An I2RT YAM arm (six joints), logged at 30 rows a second.
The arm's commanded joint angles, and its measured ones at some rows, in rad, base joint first. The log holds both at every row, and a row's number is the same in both.
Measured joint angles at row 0: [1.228, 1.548, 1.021, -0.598, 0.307, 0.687]
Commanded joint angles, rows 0 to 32: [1.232, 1.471, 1.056, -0.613, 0.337, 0.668]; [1.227, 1.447, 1.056, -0.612, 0.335, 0.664]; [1.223, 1.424, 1.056, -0.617, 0.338, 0.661]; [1.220, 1.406, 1.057, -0.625, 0.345, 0.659]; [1.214, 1.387, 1.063, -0.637, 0.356, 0.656]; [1.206, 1.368, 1.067, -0.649, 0.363, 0.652]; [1.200, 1.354, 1.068, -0.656, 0.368, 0.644]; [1.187, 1.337, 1.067, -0.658, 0.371, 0.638]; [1.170, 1.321, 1.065, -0.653, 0.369, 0.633]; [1.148, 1.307, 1.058, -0.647, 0.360, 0.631]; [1.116, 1.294, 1.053, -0.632, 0.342, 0.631]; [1.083, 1.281, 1.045, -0.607, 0.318, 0.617]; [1.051, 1.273, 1.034, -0.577, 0.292, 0.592]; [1.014, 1.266, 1.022, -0.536, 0.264, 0.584]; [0.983, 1.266, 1.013, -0.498, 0.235, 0.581]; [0.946, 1.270, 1.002, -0.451, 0.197, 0.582]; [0.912, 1.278, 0.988, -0.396, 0.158, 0.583]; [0.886, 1.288, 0.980, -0.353, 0.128, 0.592]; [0.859, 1.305, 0.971, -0.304, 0.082, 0.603]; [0.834, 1.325, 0.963, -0.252, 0.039, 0.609]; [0.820, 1.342, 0.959, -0.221, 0.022, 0.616]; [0.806, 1.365, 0.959, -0.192, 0.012, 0.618]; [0.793, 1.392, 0.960, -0.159, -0.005, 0.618]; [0.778, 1.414, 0.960, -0.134, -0.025, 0.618]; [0.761, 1.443, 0.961, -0.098, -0.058, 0.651]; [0.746, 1.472, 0.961, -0.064, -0.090, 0.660]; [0.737, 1.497, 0.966, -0.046, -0.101, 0.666]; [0.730, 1.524, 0.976, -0.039, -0.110, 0.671]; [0.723, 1.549, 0.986, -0.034, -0.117, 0.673]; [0.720, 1.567, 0.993, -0.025, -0.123, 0.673]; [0.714, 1.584, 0.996, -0.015, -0.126, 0.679]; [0.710, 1.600, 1.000, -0.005, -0.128, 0.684]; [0.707, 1.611, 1.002, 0.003, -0.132, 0.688]
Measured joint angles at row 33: [0.720, 1.591, 0.978, -0.068, -0.086, 0.663]
